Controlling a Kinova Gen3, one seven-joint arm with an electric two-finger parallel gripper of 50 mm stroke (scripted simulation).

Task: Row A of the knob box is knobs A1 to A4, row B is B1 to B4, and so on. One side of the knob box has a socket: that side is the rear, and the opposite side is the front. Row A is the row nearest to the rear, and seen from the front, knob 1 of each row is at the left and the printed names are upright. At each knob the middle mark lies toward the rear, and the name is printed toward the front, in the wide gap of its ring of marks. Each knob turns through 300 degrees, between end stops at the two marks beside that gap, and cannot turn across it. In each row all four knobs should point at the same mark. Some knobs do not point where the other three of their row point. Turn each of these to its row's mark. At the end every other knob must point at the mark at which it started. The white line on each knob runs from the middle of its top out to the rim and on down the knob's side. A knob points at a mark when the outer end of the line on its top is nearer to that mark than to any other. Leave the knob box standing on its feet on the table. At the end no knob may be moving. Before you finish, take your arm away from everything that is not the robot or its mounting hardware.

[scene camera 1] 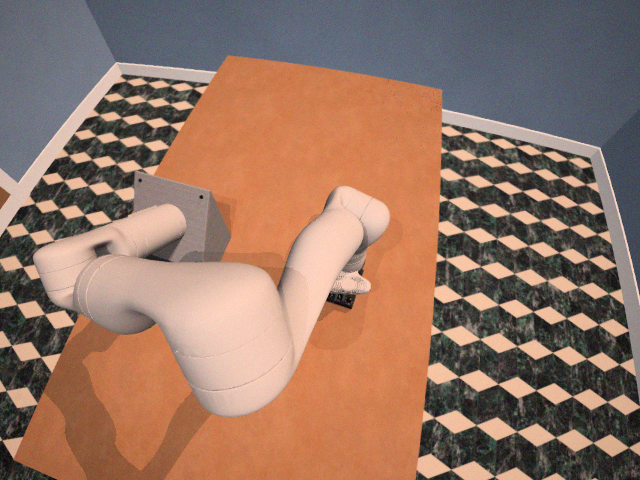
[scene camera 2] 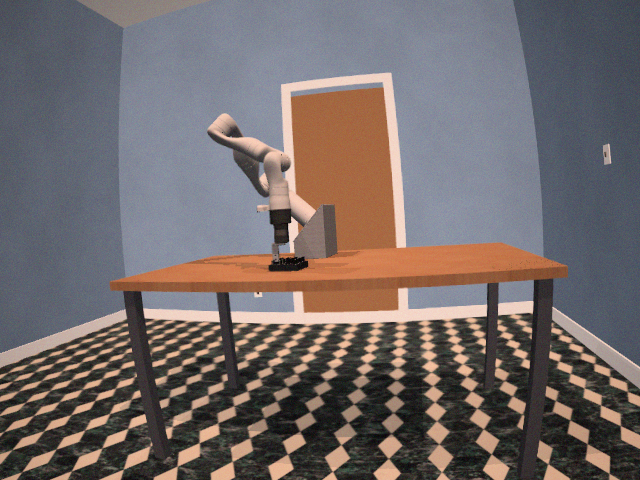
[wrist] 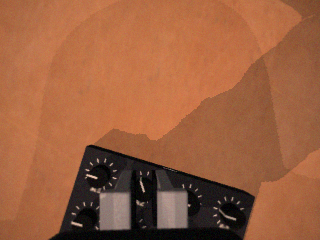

Labels:
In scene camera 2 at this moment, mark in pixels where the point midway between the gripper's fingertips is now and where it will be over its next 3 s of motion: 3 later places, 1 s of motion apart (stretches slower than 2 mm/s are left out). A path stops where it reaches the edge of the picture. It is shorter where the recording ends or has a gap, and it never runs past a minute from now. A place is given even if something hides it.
My gripper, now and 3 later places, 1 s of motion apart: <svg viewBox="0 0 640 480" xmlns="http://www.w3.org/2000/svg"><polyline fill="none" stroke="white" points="276,261 276,261 276,253 287,244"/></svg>

